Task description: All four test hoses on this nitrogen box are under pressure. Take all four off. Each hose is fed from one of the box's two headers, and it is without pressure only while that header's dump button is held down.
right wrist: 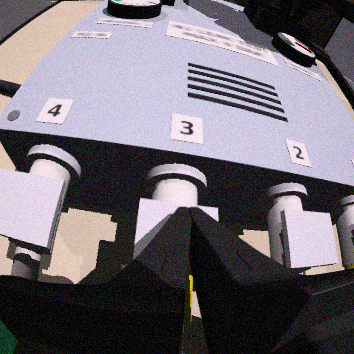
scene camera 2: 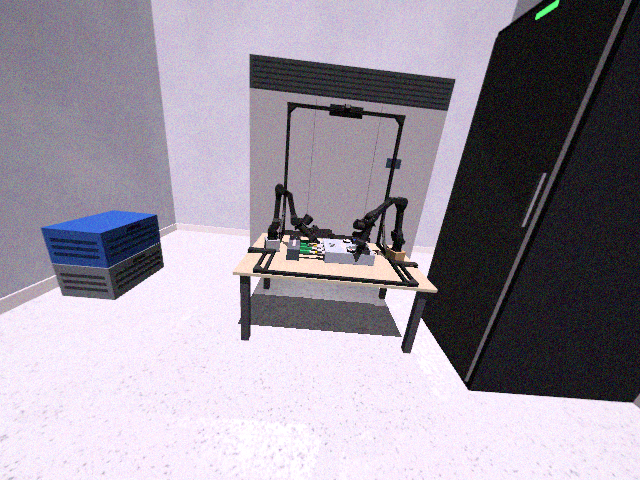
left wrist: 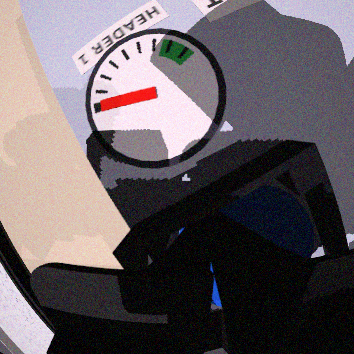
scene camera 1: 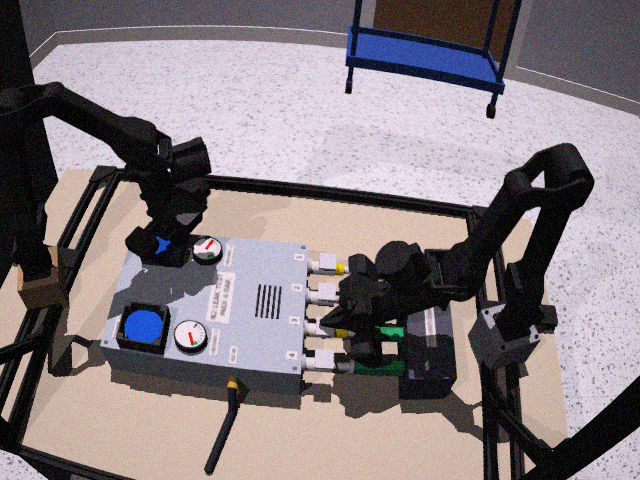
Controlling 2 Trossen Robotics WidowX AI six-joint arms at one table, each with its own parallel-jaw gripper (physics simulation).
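Frame: origin at the left arm's base, x right, y ahead, z up, level; millimetres.
Where they show: left gripper, fingertip midpoint: (left wrist: 206,218) (scene camera 1: 179,246); right gripper, fingertip midpoint: (right wrist: 186,216) (scene camera 2: 319,243) (scene camera 1: 320,323); left arm's base, origin of the base link: (scene camera 2: 396,250) (scene camera 1: 37,267); right arm's base, origin of the base link: (scene camera 2: 272,238) (scene camera 1: 511,324).
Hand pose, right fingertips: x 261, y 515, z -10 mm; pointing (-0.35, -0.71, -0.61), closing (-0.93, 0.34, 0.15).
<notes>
Things, the pixels of their top centre, and the offset from my right fingertips. "*": a spot on its surface instead.
- header 1 gauge, surface spot: (left wrist: 155,95) (scene camera 1: 205,248) * dz +22, dx -199, dy -150 mm
- header 2 gauge, surface spot: (scene camera 1: 190,335) * dz +22, dx -20, dy -221 mm
- dark block, surface spot: (scene camera 1: 428,356) * dz +6, dx +128, dy +144 mm
- black pipe, surface spot: (scene camera 1: 223,431) * dz -60, dx +129, dy -215 mm
The grey nitrogen box (scene camera 1: 248,330) (scene camera 2: 341,254) (right wrist: 125,85) has sockets 1 to 4 along one side, with white blocks and hoses in line. My left gripper (scene camera 1: 166,238) (left wrist: 206,218) is shut, its tips inside the frame of the blue header 1 button, mostly hidden. The header 1 gauge (scene camera 1: 206,250) (left wrist: 155,95) needle is at the low end, away from green. The header 2 gauge (scene camera 1: 190,335) needle is at green; its blue button (scene camera 1: 143,326) is untouched. My right gripper (scene camera 1: 323,322) (right wrist: 186,216) is shut, tips at the block (right wrist: 150,217) of socket 3. Full seating of hoses is unclear.
A dark block (scene camera 1: 428,356) stands beside the hoses' green parts (scene camera 1: 379,367). A black pipe (scene camera 1: 223,431) leaves the box's front. The black frame (scene camera 1: 330,193) runs around the work area. A blue cart (scene camera 1: 423,66) and stacked crates (scene camera 2: 103,242) stand beyond the table.
</notes>
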